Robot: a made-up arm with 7 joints.
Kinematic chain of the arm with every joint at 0, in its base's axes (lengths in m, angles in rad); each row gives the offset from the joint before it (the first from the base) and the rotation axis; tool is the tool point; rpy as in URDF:
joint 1: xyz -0.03 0.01 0.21 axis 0 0.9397 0.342
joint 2: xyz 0 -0.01 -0.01 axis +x
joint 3: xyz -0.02 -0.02 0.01 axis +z
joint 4: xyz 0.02 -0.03 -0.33 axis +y
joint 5: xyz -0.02 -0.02 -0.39 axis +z
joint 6: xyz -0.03 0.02 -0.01 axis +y
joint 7: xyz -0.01 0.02 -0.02 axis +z
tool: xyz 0.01 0.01 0 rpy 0.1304 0.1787 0.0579
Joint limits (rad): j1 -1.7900..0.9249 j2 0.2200..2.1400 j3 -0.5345..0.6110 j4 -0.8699..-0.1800 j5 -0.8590..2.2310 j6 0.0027..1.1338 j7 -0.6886..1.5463
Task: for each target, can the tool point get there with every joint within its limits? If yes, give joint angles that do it. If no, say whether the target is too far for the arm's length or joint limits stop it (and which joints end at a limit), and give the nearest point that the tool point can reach.
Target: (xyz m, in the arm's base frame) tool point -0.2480 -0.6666 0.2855
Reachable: no: joint limits stop it (at a limit: joint 1, joint 2, joint 3, joint 4, joint 5, joint 7) | nearest point 0.4744 -0.4371 0.3595 | short by 0.762 m
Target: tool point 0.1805 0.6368 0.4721
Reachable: yes | joints -0.5490 1.7906 0.3883 -0.6807 0.8437 0.9070 -0.0984
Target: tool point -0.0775 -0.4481 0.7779
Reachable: no: joint limits stop it (at a limit: joint 1, joint 2, joint 4, joint 5, joint 6) | nearest point 0.4684 -0.3204 0.5441 | short by 0.607 m
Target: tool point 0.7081 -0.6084 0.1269
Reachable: no: too far | nearest point 0.5793 -0.3769 0.1864 | short by 0.271 m
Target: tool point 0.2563 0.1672 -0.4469
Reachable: yes | joints -0.2079 0.4556 0.0020 -0.4866 1.8987 0.8587 1.2160
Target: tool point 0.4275 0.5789 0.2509
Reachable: yes | joints -1.0115 1.2605 0.1229 -0.4605 0.4173 0.4830 0.6050
